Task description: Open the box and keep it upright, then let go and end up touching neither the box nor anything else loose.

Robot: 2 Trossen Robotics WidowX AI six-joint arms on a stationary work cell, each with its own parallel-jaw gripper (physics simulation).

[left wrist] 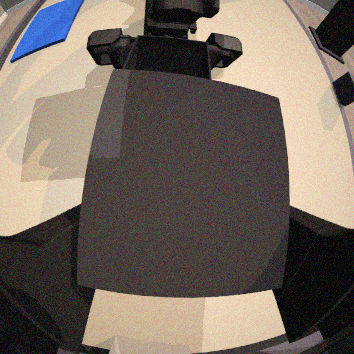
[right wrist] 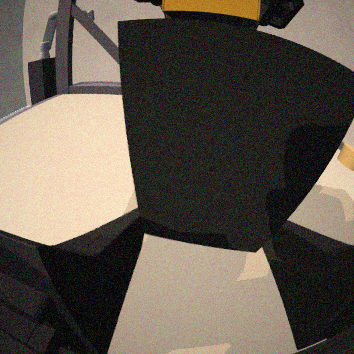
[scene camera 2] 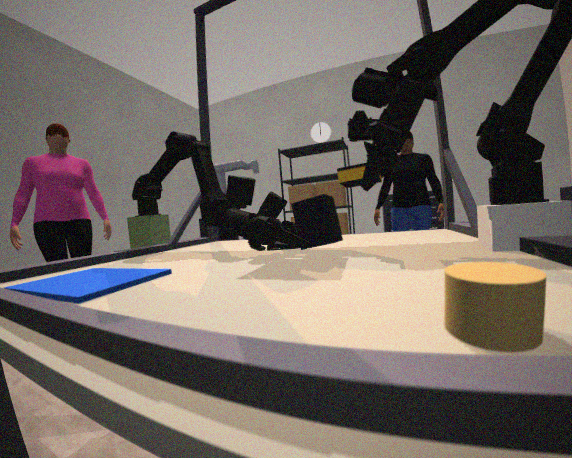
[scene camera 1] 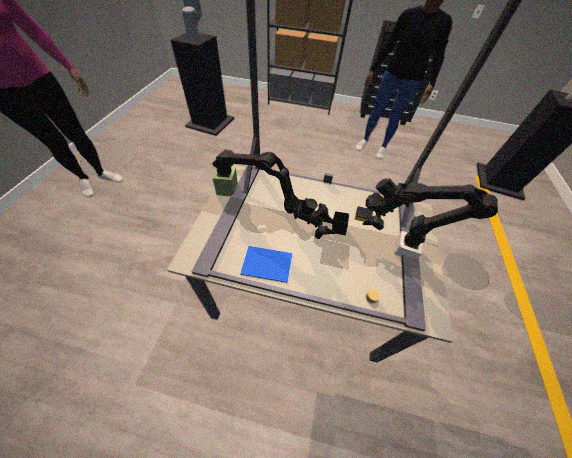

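Pixels of known places: left gripper, fingertip midpoint: (left wrist: 180,198) (scene camera 2: 364,189) (scene camera 1: 363,218); right gripper, fingertip midpoint: (right wrist: 203,217) (scene camera 2: 313,244) (scene camera 1: 335,228); left arm's base, link origin: (scene camera 2: 517,203) (scene camera 1: 411,242); right arm's base, link origin: (scene camera 1: 224,172).
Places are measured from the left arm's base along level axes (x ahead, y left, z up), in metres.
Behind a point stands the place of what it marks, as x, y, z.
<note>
The box is in two parts, held apart above the table. The black box body (scene camera 1: 341,223) {0.335, 0.054, 0.028} (scene camera 2: 317,220) {0.327, 0.055, -0.004} (right wrist: 215,130) {0.377, 0.020, 0.005} looks tilted in scene camera 2; its inside is hidden. My right gripper (scene camera 1: 330,227) {0.352, 0.026, -0.053} (right wrist: 203,217) {0.352, 0.026, -0.053} is shut on it. The lid (scene camera 1: 363,214) {0.256, 0.014, 0.090} (scene camera 2: 351,175) {0.261, 0.034, 0.073} (left wrist: 185,175) {0.252, 0.003, 0.090}, dark on its broad face with yellow along a side, is up to the right of the body and higher. My left gripper (scene camera 1: 372,219) {0.247, 0.000, 0.048} (left wrist: 180,198) {0.247, 0.000, 0.048} is shut on this lid. A gap shows between the two parts in both scene cameras.
A blue flat square (scene camera 1: 267,264) {0.584, 0.351, -0.060} (scene camera 2: 92,283) {0.533, 0.357, -0.059} lies at the table's front left. A yellow cylinder (scene camera 1: 373,296) {0.113, 0.324, -0.032} (scene camera 2: 495,306) {0.116, 0.340, -0.044} stands near the front right. Dark frame rails (scene camera 1: 412,290) {-0.045, 0.221, -0.047} border the table (scene camera 1: 305,275) {0.408, 0.330, -0.067}, and posts rise at its back corners.
</note>
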